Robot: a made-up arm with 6 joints.
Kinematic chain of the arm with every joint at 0, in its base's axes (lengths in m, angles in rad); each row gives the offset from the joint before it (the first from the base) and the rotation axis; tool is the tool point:
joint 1: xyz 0 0 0.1 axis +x
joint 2: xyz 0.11 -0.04 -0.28 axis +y
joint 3: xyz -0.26 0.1 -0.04 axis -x
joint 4: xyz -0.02 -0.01 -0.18 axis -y
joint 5: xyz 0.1 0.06 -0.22 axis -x
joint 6: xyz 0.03 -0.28 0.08 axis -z
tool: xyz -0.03 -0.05 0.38
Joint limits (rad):
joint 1: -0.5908..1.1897
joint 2: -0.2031..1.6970
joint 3: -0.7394..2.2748
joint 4: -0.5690..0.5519
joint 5: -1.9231..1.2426
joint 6: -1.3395..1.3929
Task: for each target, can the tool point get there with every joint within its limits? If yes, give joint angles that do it. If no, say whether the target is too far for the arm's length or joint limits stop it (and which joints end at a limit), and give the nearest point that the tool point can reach.
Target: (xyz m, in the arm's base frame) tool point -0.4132 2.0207 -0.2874
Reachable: no: too far | nearest point -0.2352 1.2715 -0.1470 | short by 0.783 m
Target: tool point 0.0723 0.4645 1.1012
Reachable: no: joint limits stop it (at a limit: joint 1, joint 3, joint 4) | nearest point 0.0856 0.1244 0.7468 | short by 0.491 m
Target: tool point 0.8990 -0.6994 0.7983
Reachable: no: joint limits stop it (at a limit: joint 1, joint 2, joint 5) | nearest point 0.6633 -0.4862 0.5714 | short by 0.391 m
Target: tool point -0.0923 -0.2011 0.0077
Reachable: yes | joints -0.2039 0.2972 0.0108 0.3180 0.1019 -0.6233
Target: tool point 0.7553 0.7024 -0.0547
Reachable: no: joint limits stop it (at a limit: joint 1, joint 2, joint 3, joint 4, joint 6) | nearest point 0.7126 0.4284 -0.0940 | short by 0.280 m
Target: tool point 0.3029 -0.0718 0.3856
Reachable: yes | joints -0.2715 0.4938 1.8574 0.2759 -0.9621 -0.6658
